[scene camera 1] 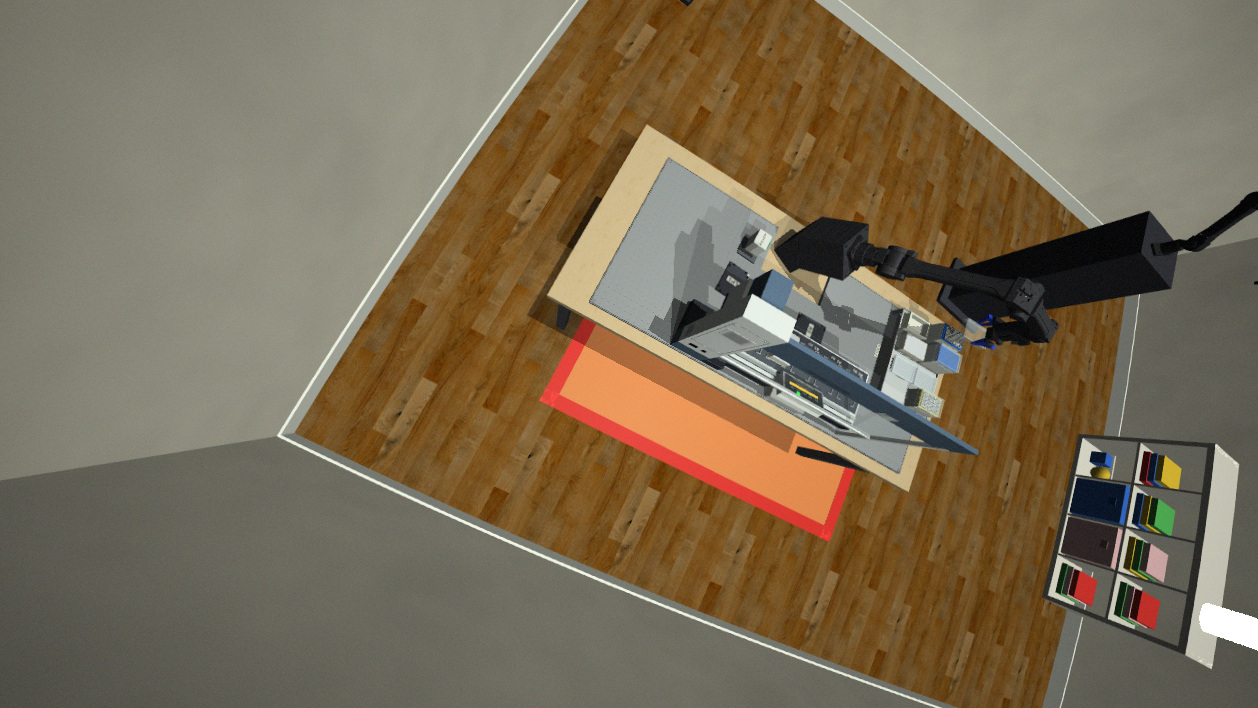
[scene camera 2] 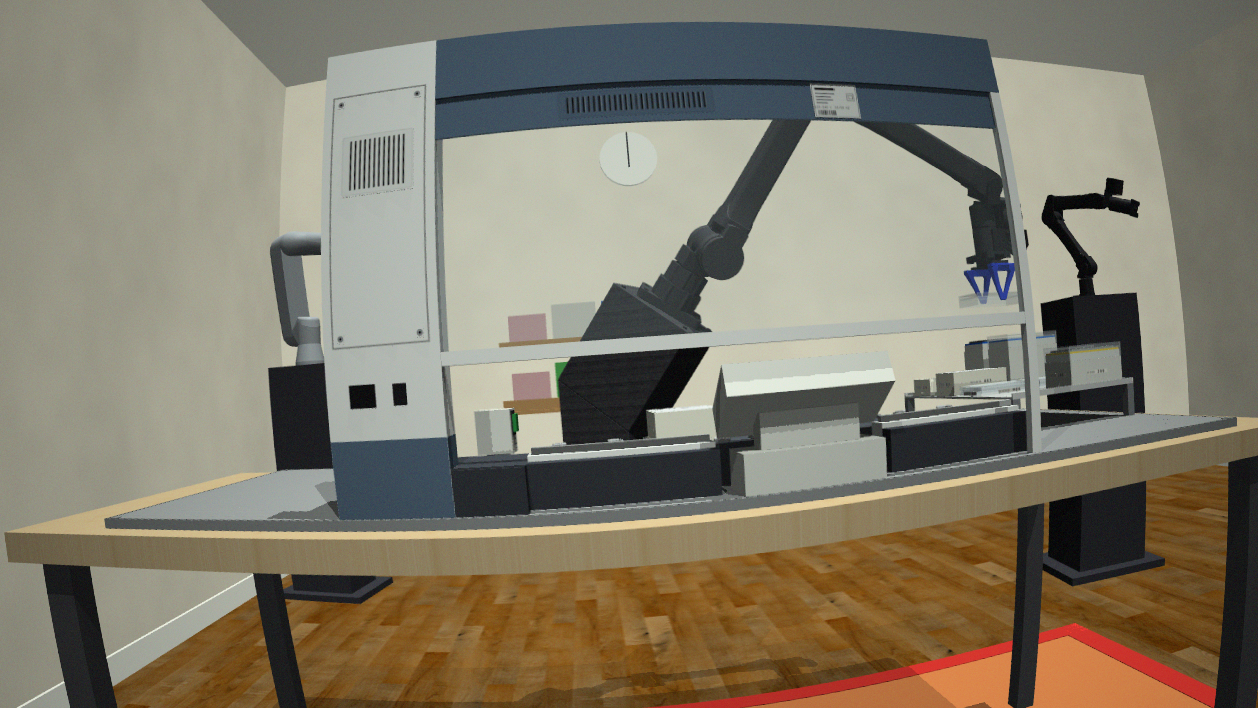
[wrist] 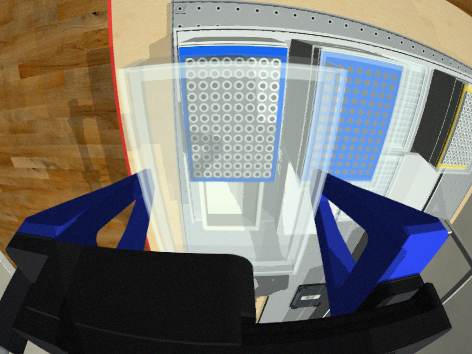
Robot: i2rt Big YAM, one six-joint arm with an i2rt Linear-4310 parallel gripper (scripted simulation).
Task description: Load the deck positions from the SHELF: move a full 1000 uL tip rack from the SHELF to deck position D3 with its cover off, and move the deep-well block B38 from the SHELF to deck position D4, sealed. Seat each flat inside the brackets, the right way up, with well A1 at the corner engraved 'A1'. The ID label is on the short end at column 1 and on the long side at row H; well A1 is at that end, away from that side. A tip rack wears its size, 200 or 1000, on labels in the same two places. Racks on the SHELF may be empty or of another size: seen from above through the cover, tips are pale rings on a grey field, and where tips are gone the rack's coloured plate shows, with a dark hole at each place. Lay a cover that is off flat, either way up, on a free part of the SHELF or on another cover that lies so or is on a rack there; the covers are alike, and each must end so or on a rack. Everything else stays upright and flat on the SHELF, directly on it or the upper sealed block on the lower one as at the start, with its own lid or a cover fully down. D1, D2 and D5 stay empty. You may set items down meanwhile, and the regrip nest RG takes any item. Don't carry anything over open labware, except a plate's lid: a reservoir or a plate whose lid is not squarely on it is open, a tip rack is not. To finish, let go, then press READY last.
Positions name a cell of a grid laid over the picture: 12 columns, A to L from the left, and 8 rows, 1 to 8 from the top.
Labels:
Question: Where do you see a clear tip-rack cover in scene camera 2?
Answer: At K4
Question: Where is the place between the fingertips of my gripper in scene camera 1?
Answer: J4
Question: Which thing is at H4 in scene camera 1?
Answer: A grey column.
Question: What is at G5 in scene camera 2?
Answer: A white sealed deep-well block.

